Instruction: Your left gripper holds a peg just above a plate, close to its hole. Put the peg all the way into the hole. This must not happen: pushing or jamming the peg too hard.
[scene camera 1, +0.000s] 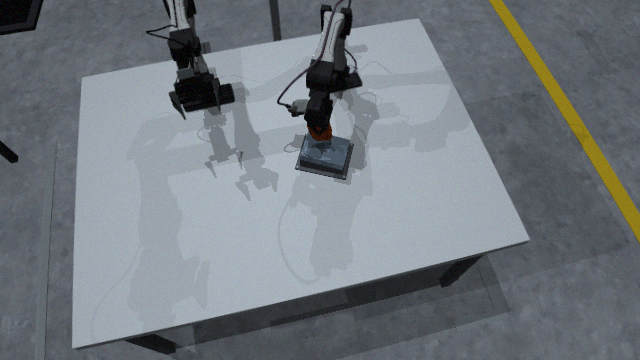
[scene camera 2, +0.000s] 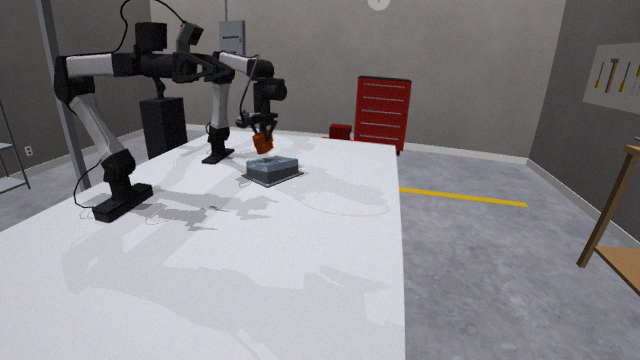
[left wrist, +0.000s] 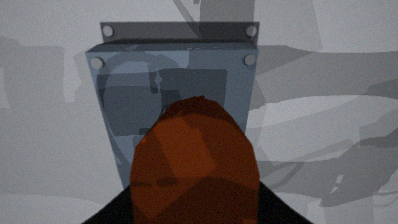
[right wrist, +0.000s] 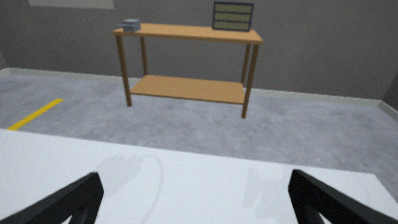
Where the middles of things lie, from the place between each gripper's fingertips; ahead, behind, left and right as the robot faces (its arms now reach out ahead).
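Scene:
The orange peg (left wrist: 195, 156) is 2 cm below my left hand. As for the blue-grey plate (left wrist: 138, 82), my left hand is 3 cm short of it, 1 cm to the right of it and 10 cm above it.
Counted from my right hand, the blue-grey plate is 36 cm below, 35 cm to the left and 5 cm behind. My right gripper is 27 cm above the orange peg, 34 cm to the right of it and 7 cm past it.

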